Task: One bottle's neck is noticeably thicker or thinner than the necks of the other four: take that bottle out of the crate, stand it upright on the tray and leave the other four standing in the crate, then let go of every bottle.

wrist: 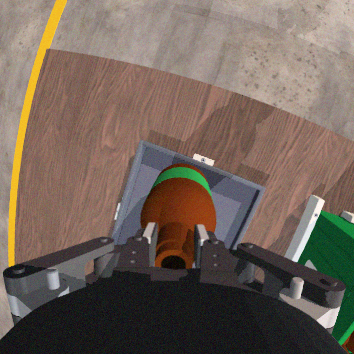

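Note:
A brown bottle [178,202] with a green band is held by its neck between the fingers, its open mouth toward the camera. My gripper [175,235] is shut on this bottle's neck. The bottle is over the grey tray [241,220], within its walls as seen from above. Whether its base touches the tray floor cannot be told, as the bottle's body hides it. Part of the green crate [327,250] shows at the right edge. A small brown part shows at the lower right corner; the other bottles are mostly out of view.
The wooden table top [90,150] lies around the tray, with the floor and a yellow line [22,135] beyond its left edge. The crate's white-faced wall [306,227] stands to the right of the tray. The gripper's linkages hide the tray's near end.

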